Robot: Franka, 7 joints.
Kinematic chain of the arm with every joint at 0, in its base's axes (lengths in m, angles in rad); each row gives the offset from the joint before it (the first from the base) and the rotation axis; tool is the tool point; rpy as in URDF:
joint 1: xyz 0 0 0.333 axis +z
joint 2: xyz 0 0 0 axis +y
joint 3: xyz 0 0 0.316 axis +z
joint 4: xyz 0.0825 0 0 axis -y
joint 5: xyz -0.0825 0 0.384 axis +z
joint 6: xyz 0 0 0 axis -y
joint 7: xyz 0.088 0 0 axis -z
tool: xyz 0 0 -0.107 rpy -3.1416 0 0
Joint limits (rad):
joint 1: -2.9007..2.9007
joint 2: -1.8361..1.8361
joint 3: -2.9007..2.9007
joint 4: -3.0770..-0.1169
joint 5: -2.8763..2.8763
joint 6: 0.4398..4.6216
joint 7: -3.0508..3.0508
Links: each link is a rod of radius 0.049 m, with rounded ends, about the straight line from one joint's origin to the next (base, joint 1, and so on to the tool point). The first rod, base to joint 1, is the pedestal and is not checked.
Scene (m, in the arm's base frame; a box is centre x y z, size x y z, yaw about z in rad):
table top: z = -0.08
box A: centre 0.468 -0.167 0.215 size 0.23 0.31 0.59 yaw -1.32
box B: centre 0.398 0.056 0 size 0.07 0.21 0.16 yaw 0.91
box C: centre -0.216 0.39 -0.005 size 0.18 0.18 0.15 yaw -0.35
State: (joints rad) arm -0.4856 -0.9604 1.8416 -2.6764 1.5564 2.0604 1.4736
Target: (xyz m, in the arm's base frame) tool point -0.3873 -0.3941 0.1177
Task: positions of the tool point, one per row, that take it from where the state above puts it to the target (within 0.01 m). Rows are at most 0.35 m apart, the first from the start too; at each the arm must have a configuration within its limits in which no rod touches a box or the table.
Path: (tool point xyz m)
1: -0.0316 0.4652 0.1687
2: -0.2928 0.4931 0.2405
3: -0.5344 0.3836 0.3638
4: -0.6225 0.1124 0.2546
5: -0.5686 -0.1709 0.1704
6: -0.3873 -0.3941 0.1177

